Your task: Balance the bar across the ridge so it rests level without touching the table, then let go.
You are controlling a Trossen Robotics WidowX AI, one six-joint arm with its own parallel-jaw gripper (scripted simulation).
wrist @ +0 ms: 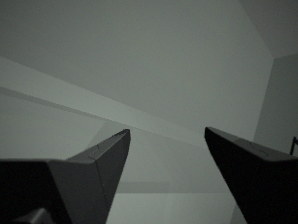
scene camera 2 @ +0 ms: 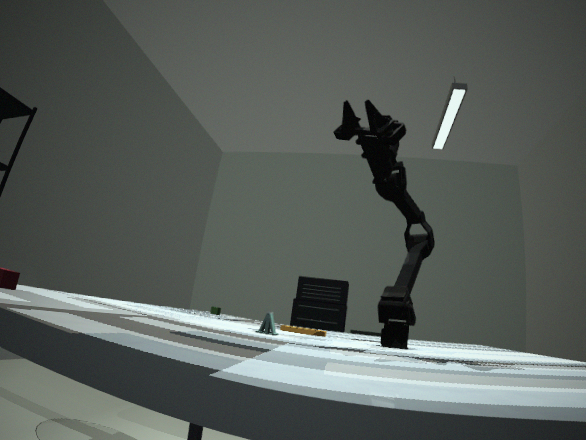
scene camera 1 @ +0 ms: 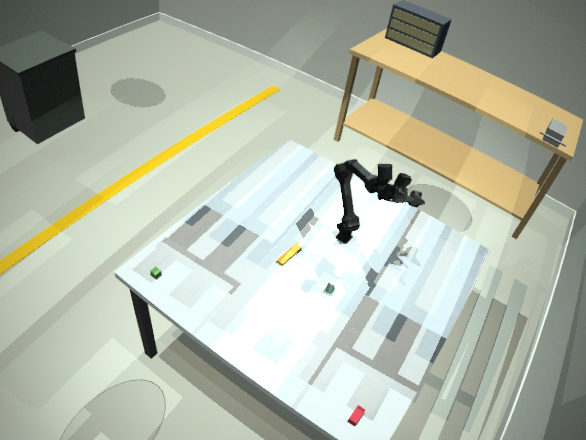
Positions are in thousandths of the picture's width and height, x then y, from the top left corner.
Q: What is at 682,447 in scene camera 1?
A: The gripper.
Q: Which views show the gripper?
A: The wrist view, scene camera 2 and scene camera 1: all of them.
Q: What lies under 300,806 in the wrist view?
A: The gripper.
